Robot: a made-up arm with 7 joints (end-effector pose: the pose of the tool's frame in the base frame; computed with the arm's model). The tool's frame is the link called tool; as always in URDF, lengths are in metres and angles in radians.
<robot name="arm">
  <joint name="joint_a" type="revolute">
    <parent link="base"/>
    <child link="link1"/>
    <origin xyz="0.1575 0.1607 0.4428"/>
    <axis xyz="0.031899 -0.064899 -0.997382"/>
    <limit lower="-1.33" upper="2.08" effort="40" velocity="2.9"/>
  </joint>
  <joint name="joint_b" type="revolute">
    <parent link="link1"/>
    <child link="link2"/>
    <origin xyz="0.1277 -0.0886 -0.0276"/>
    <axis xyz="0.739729 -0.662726 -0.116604"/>
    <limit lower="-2.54" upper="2.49" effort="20" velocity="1.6"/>
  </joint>
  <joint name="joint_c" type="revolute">
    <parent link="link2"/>
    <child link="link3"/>
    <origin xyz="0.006 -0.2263 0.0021"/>
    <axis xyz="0 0 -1"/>
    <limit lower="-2.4" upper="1.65" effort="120" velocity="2.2"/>
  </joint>
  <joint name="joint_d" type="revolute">
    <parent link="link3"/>
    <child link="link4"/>
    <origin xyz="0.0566 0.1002 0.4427"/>
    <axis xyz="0 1 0"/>
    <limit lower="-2.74" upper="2.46" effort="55" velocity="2.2"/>
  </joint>
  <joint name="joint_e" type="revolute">
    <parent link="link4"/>
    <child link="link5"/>
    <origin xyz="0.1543 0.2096 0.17"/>
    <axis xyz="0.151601 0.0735 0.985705"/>
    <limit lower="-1.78" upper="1.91" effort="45" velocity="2.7"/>
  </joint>
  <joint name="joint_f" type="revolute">
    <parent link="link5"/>
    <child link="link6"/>
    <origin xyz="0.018 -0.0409 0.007"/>
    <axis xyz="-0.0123 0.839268 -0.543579"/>
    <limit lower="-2.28" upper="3.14" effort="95" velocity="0.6"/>
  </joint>
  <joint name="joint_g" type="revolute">
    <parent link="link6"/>
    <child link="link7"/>
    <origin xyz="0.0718 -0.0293 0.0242"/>
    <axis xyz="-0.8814 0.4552 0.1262"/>
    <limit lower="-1.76" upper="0.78" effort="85" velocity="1.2"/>
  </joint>
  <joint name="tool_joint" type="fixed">
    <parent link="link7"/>
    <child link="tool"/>
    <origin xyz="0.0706 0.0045 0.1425" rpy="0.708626 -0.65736 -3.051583"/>
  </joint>
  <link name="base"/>
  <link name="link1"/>
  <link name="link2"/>
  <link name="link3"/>
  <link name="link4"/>
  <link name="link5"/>
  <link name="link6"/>
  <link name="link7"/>
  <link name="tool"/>
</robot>
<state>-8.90 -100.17 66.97 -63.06 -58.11 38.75 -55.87</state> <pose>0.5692 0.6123 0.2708 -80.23 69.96 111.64</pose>
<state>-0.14 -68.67 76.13 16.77 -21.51 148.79 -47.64</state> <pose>0.8930 0.2908 0.7970 16.91 -50.30 -14.11</pose>
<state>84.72 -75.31 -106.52 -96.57 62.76 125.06 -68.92</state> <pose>0.4478 -0.5130 1.0520 -70.46 53.68 -152.60</pose>
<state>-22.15 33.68 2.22 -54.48 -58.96 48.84 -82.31</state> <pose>0.0736 -0.2265 0.8260 -33.69 -106.55 77.60</pose>
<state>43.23 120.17 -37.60 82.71 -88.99 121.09 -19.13</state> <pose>-0.3278 0.1027 0.1965 83.58 -132.61 36.77</pose>
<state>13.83 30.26 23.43 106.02 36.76 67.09 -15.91</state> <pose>0.4304 -0.0677 0.4704 -108.11 35.65 -22.22</pose>
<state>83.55 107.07 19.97 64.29 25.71 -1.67 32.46</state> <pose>-0.5311 -0.0850 0.5641 -26.63 22.67 156.52</pose>
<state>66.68 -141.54 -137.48 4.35 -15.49 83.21 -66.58</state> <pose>0.7776 -0.0298 0.1043 -131.68 28.48 11.56</pose>
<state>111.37 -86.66 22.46 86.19 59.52 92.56 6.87</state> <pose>-0.0416 -0.0919 0.1925 -35.77 116.73 39.22</pose>
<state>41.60 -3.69 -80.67 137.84 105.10 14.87 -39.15</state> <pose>-0.2405 0.2003 0.4424 -112.20 77.44 11.19</pose>
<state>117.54 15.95 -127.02 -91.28 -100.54 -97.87 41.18</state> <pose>-0.5581 0.7880 0.7567 -33.57 20.17 47.65</pose>
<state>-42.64 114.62 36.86 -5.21 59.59 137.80 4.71</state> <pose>0.7473 -0.3649 0.1876 -63.55 1.64 -51.69</pose>
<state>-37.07 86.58 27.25 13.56 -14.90 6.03 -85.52</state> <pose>0.5659 -0.5507 0.4099 -10.77 -139.14 99.91</pose>
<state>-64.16 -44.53 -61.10 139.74 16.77 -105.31 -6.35</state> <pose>0.1892 0.3209 0.5099 -89.02 -44.07 8.14</pose>
